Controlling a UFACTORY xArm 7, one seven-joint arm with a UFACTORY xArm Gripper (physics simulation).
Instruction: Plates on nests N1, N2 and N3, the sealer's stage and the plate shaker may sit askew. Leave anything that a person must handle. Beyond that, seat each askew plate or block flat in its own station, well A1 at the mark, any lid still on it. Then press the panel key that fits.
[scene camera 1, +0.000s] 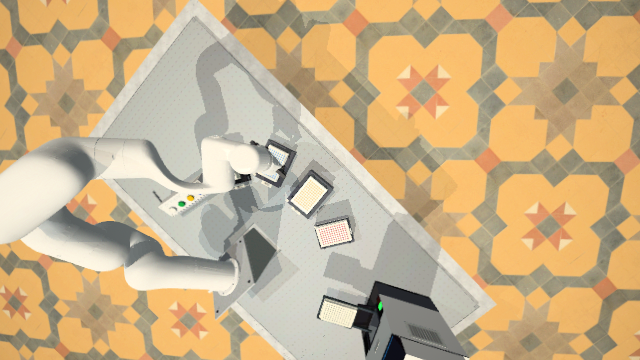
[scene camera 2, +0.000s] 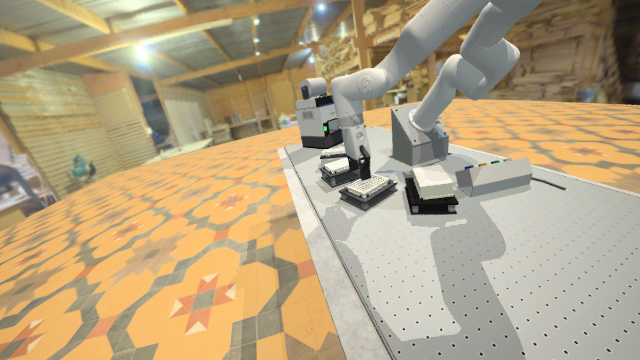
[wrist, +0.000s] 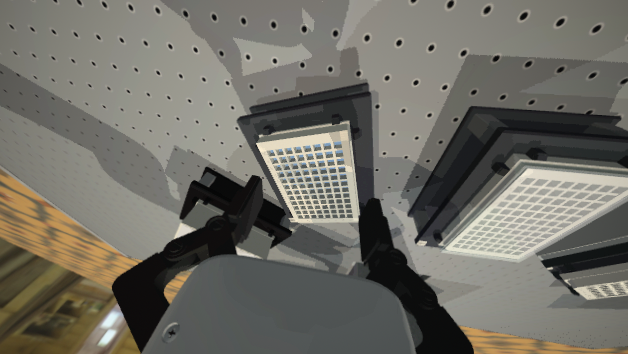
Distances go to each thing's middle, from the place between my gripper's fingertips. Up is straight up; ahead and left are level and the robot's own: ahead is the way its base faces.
Scene:
Right now the blue-tinted plate (wrist: 313, 167) is 4 cm below my hand and 3 cm behind it. From my hand the other things lie so: white block (scene camera 2: 432, 182) 17 cm behind, 13 cm to the left, 2 cm below; cream plate (scene camera 1: 336, 312) 59 cm to the right, 23 cm behind, 5 cm above.

